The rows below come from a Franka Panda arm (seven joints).
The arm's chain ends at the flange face. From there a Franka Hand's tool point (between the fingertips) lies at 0.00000 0.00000 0.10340 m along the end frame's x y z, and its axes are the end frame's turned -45 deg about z.
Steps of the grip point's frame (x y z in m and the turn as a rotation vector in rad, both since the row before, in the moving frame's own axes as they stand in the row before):
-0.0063 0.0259 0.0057 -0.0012 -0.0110 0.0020
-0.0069 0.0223 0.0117 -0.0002 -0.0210 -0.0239
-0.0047 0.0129 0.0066 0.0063 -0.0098 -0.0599
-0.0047 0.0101 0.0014 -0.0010 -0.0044 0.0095
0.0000 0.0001 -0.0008 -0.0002 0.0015 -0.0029
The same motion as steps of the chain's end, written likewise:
0.0146 0.0219 0.0057 -0.0086 -0.0069 0.0020
0.0124 0.0191 0.0117 -0.0150 -0.0147 -0.0239
0.0070 0.0122 0.0066 -0.0025 -0.0114 -0.0599
0.0041 0.0101 0.0014 -0.0038 -0.0024 0.0095
-0.0001 0.0002 -0.0008 0.0009 0.0012 -0.0029

